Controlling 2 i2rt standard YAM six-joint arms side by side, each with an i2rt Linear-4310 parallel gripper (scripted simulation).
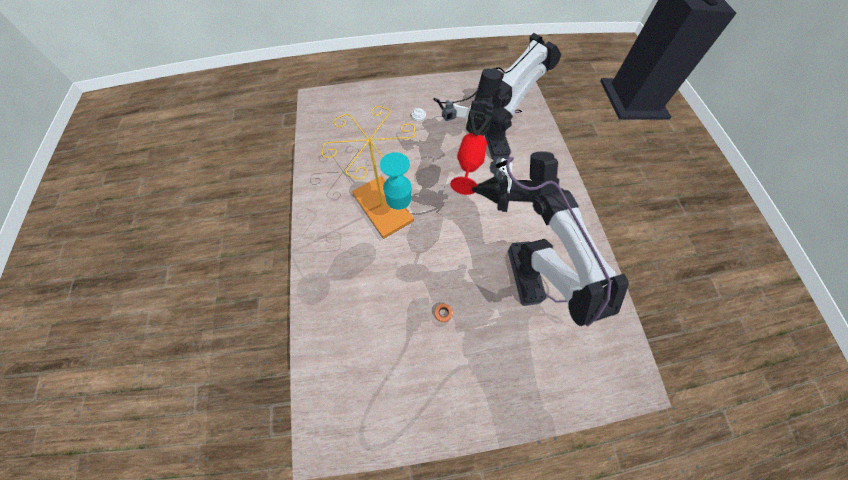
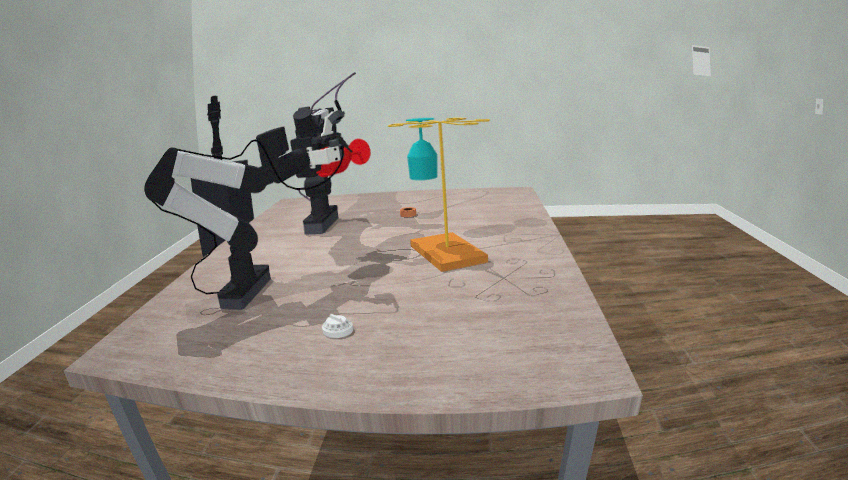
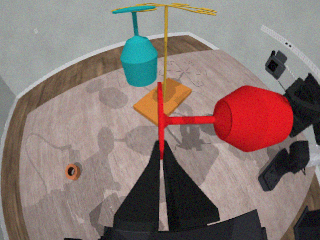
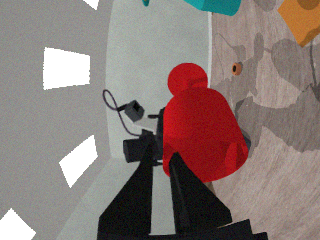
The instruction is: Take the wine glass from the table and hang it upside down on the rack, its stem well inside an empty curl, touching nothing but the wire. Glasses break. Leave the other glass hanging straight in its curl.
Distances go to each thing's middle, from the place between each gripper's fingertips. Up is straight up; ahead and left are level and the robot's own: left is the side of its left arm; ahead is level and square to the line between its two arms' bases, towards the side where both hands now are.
Now: the red wine glass (image 1: 471, 155) 30 mm ahead of my right hand, 80 mm to the left of it and 40 mm below it. Also, from my right hand: teal glass (image 1: 397, 188): 230 mm ahead, 130 mm to the left, 20 mm below; yellow wire rack (image 2: 445, 255): 300 mm ahead, 40 mm to the left, 120 mm below.
Now: the red wine glass 10 mm ahead of my left hand and 70 mm to the right of it. Round my left hand: teal glass 210 mm ahead, 30 mm to the right, 20 mm above; yellow wire rack 280 mm ahead, 120 mm to the right, 90 mm below.
